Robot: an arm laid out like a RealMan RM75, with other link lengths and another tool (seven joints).
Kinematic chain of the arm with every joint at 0, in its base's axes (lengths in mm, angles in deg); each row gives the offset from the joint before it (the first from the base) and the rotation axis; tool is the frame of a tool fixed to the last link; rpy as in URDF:
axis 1: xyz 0 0 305.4 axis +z
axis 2: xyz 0 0 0 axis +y
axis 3: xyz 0 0 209.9 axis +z
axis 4: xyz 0 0 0 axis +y
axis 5: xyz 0 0 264.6 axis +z
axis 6: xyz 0 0 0 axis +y
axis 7: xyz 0 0 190.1 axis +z
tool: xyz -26 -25 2 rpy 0 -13.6 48
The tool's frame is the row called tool.
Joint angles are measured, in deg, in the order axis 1, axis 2, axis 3, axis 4, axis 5, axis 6, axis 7. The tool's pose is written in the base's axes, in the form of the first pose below.
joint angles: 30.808, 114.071, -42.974, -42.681, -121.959, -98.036, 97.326
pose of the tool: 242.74 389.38 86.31 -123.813 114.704 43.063
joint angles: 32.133, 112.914, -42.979, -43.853, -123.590, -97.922, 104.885
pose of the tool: 244.21 398.74 95.88 -117.972 119.827 39.164
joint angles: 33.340, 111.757, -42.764, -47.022, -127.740, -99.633, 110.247
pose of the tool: 245.30 403.31 110.86 -115.325 120.899 32.195
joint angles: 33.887, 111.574, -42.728, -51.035, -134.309, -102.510, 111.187
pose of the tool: 250.00 398.27 120.61 -116.466 118.234 22.405
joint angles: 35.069, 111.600, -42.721, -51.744, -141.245, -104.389, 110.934
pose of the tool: 259.82 391.20 119.57 -116.917 117.186 12.493
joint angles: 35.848, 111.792, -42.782, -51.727, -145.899, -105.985, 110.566
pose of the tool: 266.69 383.80 116.82 -117.255 117.148 5.612
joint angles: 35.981, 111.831, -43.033, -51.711, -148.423, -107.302, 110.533
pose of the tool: 271.91 376.93 115.60 -117.138 117.761 1.286
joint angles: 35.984, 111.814, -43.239, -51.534, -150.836, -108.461, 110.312
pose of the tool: 278.12 369.74 114.84 -116.866 118.365 -2.818
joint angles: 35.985, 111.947, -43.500, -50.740, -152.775, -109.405, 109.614
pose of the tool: 283.46 361.76 110.74 -117.287 119.212 -6.396
